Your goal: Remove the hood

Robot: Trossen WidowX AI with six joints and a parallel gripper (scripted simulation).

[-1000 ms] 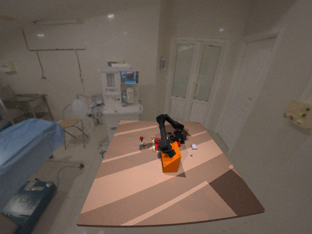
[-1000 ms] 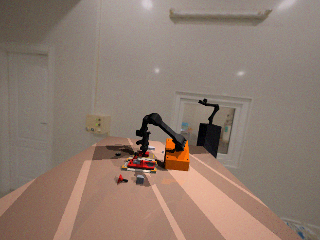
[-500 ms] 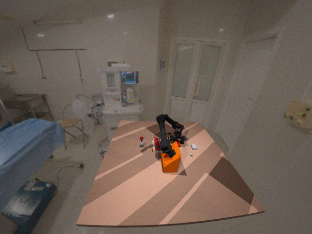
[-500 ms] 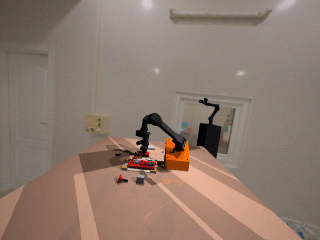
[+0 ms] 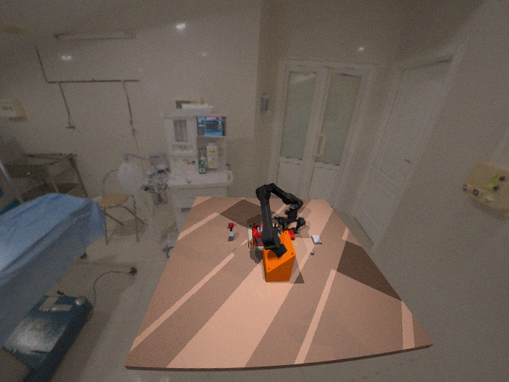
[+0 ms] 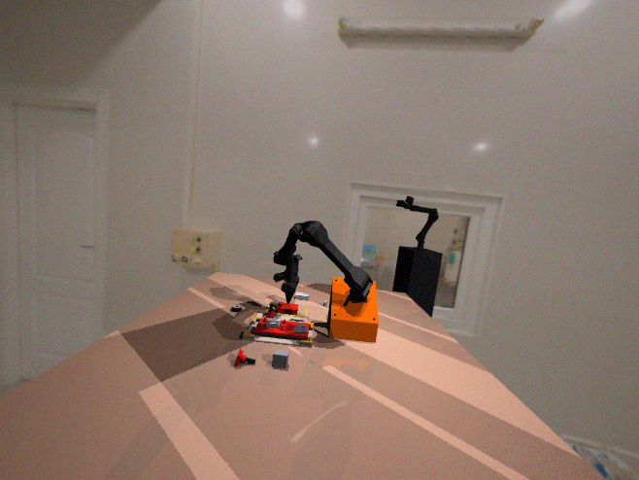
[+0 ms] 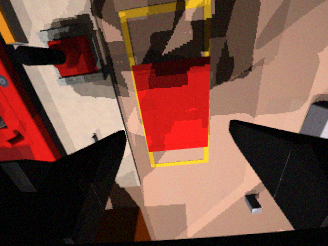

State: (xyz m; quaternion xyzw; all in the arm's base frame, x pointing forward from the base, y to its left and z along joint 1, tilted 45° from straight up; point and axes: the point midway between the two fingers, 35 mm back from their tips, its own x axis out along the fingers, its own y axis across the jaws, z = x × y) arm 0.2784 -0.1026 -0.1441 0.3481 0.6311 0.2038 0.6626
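My gripper tip is now 10 mm short of the hood and 40 mm above it. Round my gripper tip: wheel 230 mm ahead, 10 mm to the left, 50 mm below.
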